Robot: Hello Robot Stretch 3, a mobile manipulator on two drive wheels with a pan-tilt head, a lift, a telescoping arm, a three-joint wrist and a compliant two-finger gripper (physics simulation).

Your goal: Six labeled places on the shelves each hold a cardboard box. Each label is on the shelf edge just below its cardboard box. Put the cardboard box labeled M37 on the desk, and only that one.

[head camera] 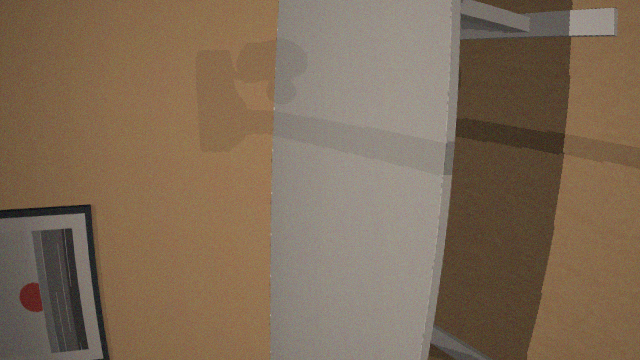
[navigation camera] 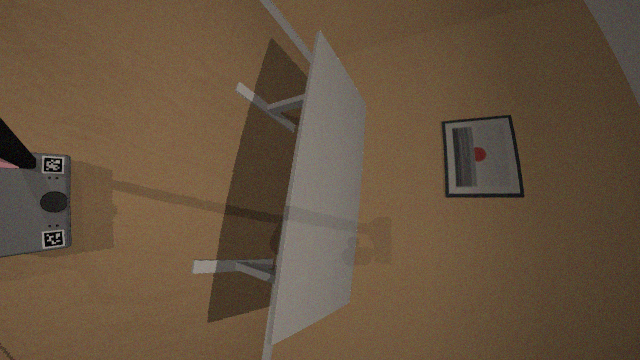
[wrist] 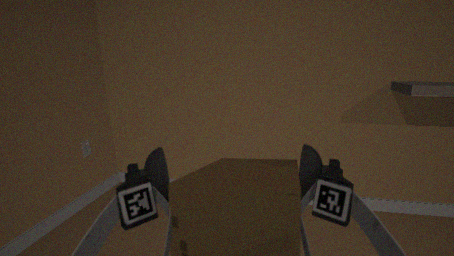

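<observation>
A plain brown cardboard box (wrist: 235, 215) is between the two fingers of my gripper (wrist: 233, 165) in the wrist view; the fingers press on its left and right sides. No label shows on it, so I cannot tell from these frames whether it is M37. The desk (head camera: 360, 225) (navigation camera: 325, 165) has a light grey top and grey legs; no box shows on the visible part of its top. In the wrist view, the end of the desk (wrist: 432, 90) shows at the upper right, right of the gripper and box. The shelves and their labels do not show.
Part of my grey base (navigation camera: 25, 210) shows at the left of the navigation view, apart from the desk's legs. A framed picture (head camera: 65, 290) (navigation camera: 482, 157) hangs on the wall above the desk. The wrist view shows a white baseboard (wrist: 400, 207) and a wall outlet (wrist: 86, 148).
</observation>
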